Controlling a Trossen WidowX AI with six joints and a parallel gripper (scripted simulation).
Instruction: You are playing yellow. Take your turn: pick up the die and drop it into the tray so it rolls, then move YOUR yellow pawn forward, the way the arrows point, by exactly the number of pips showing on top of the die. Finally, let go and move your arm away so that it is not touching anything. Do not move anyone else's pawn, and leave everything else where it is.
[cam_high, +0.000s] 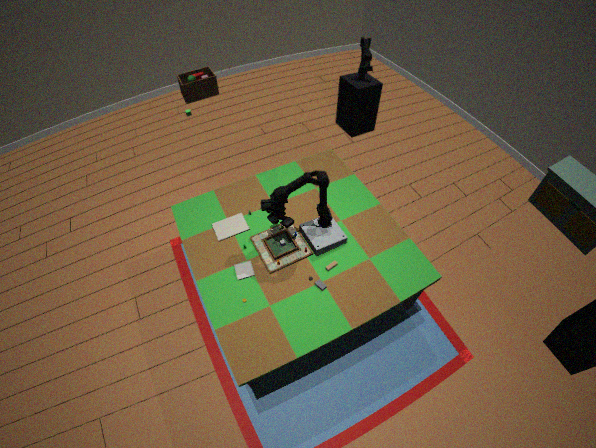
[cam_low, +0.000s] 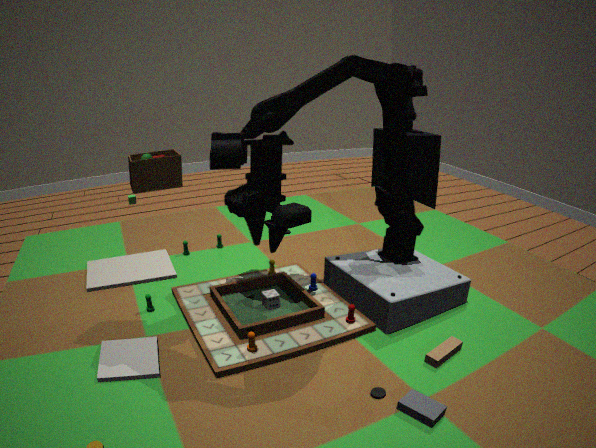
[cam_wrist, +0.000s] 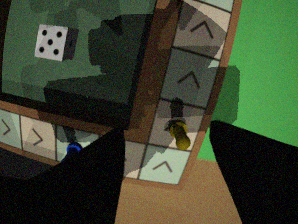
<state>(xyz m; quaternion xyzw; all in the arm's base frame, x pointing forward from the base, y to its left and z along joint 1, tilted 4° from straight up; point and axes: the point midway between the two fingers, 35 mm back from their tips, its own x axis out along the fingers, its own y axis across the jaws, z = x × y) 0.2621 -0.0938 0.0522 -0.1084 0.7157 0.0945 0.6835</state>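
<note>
Now: gripper tip 30 mm past the yellow pawn, 20 mm to the left of it and 60 mm above it. The rest, counted from my gripper tip: blue pawn (70 mm behind, 70 mm to the left, 60 mm below); then die (30 mm ahead, 90 mm to the left, 60 mm below); then green-floored tray (40 mm ahead, 90 mm to the left, 80 mm below).
</note>
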